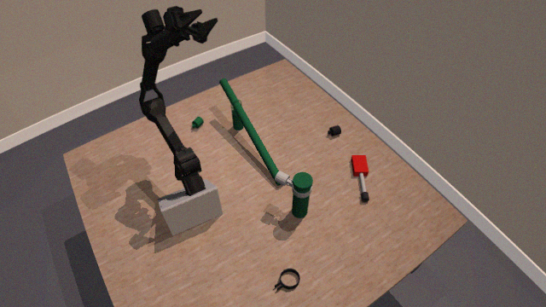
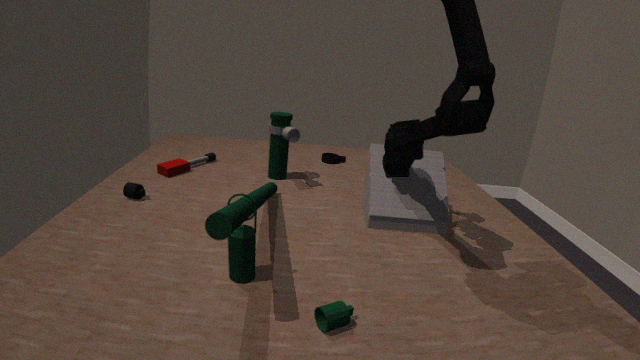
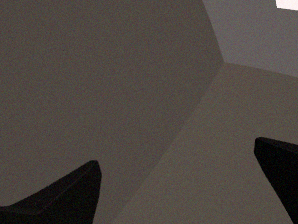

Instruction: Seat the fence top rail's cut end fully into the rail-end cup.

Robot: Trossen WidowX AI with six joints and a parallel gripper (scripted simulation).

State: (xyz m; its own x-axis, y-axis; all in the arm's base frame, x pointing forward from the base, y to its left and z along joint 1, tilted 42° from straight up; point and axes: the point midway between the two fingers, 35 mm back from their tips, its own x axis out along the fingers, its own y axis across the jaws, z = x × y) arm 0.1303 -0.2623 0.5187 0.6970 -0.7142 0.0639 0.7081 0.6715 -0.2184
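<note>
Right now my gripper tip is 8 cm short of the grey rail-end cup, 28 cm to the left of it and 54 cm above it. Round my gripper tip: small black cap (48 cm ahead, 10 cm to the right, 68 cm below); then green cap (1 cm behind, 30 cm to the left, 68 cm below); then small green post (15 cm ahead, 18 cm to the left, 59 cm below).
</note>
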